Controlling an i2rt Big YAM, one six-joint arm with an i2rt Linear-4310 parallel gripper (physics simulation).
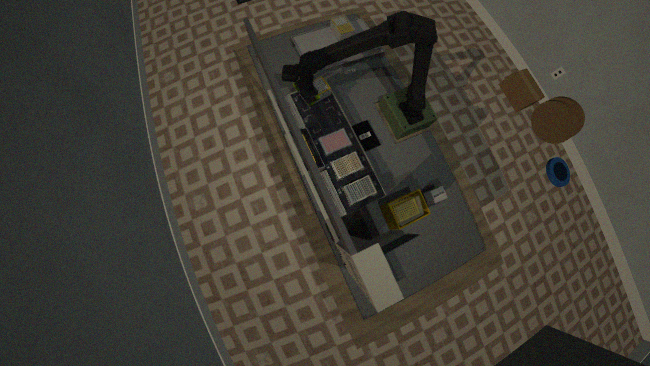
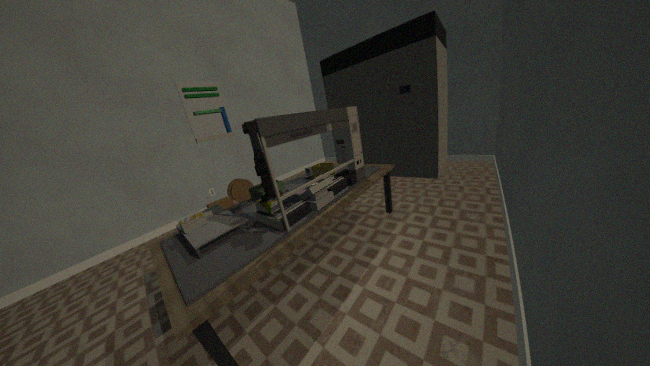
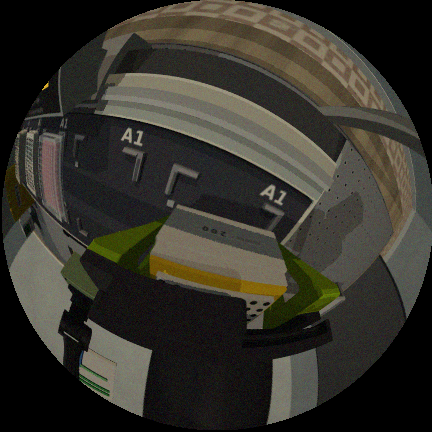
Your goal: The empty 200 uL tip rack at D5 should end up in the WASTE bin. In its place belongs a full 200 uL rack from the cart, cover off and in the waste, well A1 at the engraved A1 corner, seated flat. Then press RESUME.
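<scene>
My gripper is shut on a white and grey 200 rack with a yellow band. It holds the rack over the deck's end slot, beside an engraved A1 corner. Dark round holes show at the rack's near edge; the gripper body hides most of its top. Whether the rack touches the deck cannot be told. The yellow waste bin has a pale, gridded rack inside. The dark screen stands at the deck's long side; RESUME is not readable.
A pink plate and two gridded racks sit along the deck. A frame rail runs beside it. A pale raised platform with a white and yellow box stands beyond the deck's end.
</scene>
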